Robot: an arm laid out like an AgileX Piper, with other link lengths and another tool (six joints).
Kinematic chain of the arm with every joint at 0, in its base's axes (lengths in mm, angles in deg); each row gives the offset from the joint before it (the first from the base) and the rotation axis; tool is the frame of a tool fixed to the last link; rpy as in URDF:
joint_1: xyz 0 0 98.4 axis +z
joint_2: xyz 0 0 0 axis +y
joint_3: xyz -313.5 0 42.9 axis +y
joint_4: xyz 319.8 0 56.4 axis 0.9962 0 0.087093
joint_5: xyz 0 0 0 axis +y
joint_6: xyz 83.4 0 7.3 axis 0.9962 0 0.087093
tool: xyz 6.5 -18 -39.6 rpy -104.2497 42.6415 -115.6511
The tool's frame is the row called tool.
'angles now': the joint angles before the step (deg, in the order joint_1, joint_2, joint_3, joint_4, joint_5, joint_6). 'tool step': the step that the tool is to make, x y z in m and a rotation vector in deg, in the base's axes. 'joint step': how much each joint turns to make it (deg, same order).
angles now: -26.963 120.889 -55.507 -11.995 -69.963 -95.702
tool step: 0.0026 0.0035 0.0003 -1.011 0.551 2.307
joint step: -0.001 0.002 -0.009 -2.629 0.007 0.155
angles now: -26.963 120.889 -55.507 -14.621 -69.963 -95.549
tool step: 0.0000 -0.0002 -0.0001 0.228 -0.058 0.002
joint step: -0.004 0.000 -0.012 0.031 0.010 0.225
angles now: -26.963 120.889 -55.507 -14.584 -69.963 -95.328
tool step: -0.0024 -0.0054 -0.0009 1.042 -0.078 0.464
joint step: -0.894 0.002 0.007 -1.274 -0.008 1.659
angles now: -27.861 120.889 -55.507 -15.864 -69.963 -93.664
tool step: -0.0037 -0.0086 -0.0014 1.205 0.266 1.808
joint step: -1.727 -0.003 -0.004 -3.593 0.006 2.856
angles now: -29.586 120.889 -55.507 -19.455 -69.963 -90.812
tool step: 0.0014 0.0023 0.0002 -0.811 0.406 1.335
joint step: 0.003 -0.008 0.011 -1.555 -0.003 -0.148
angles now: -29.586 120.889 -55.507 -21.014 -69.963 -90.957
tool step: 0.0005 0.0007 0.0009 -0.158 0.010 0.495
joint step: -0.002 -0.111 -0.011 -0.551 0.005 0.142
